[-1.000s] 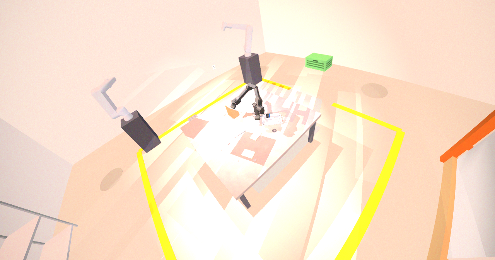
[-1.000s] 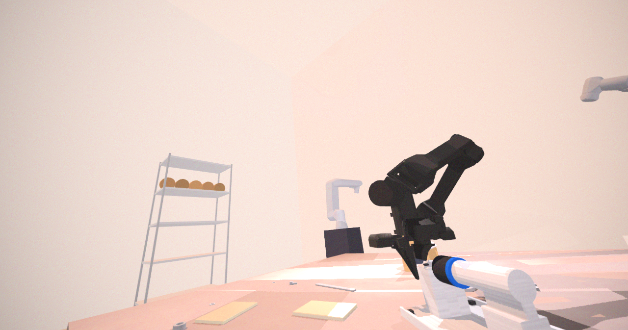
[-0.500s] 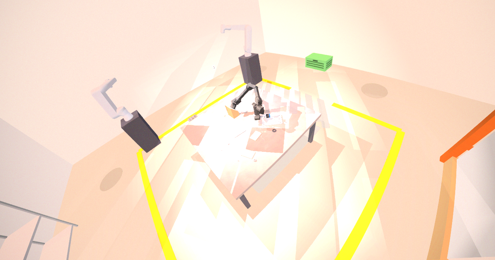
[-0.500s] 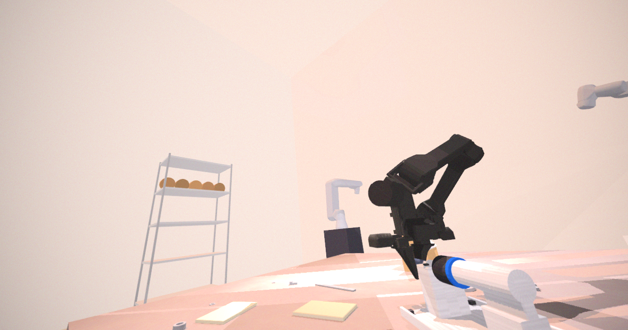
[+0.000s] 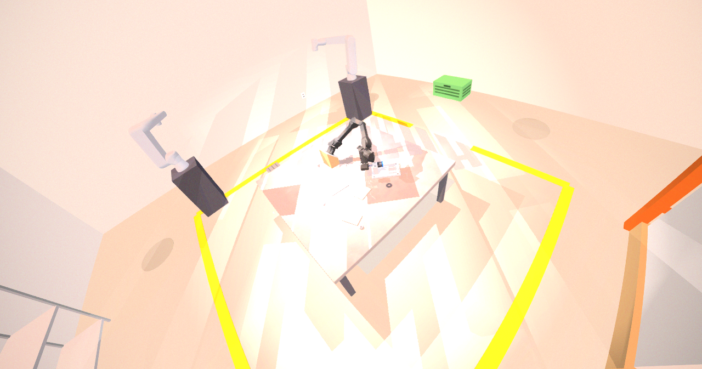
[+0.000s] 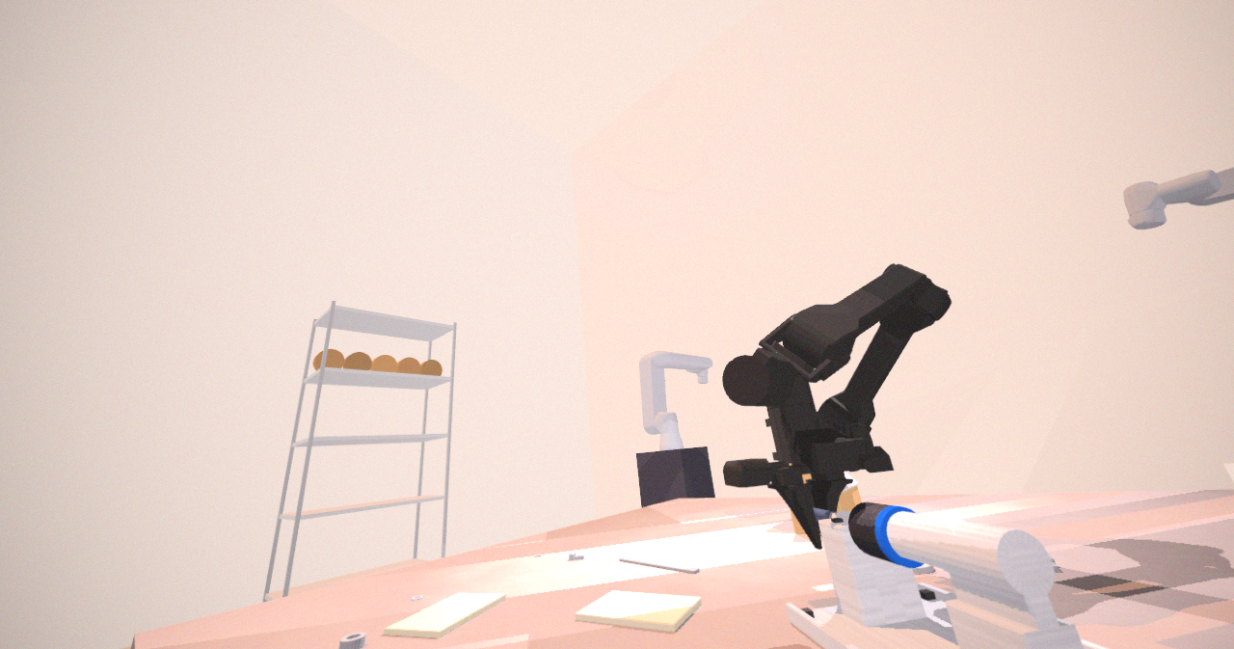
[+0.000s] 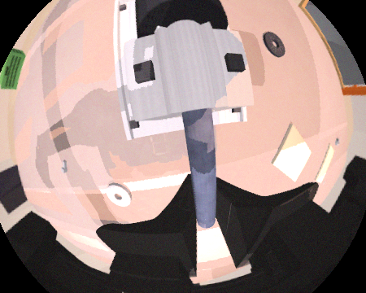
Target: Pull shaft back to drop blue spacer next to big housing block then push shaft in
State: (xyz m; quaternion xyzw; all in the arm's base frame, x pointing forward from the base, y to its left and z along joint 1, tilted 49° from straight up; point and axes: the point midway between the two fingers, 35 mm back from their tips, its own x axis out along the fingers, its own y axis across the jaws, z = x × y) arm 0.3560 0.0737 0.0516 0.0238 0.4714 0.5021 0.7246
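The grey-blue shaft is 40 mm ahead of my gripper tip, 40 mm to the left of it and 30 mm above it. Round my gripper tip: black collar: 70 mm ahead, 70 mm to the left, 30 mm above; black sleeve: 80 mm ahead, 80 mm to the left, 30 mm above; blue spacer: 100 mm ahead, 100 mm to the left, 30 mm above.
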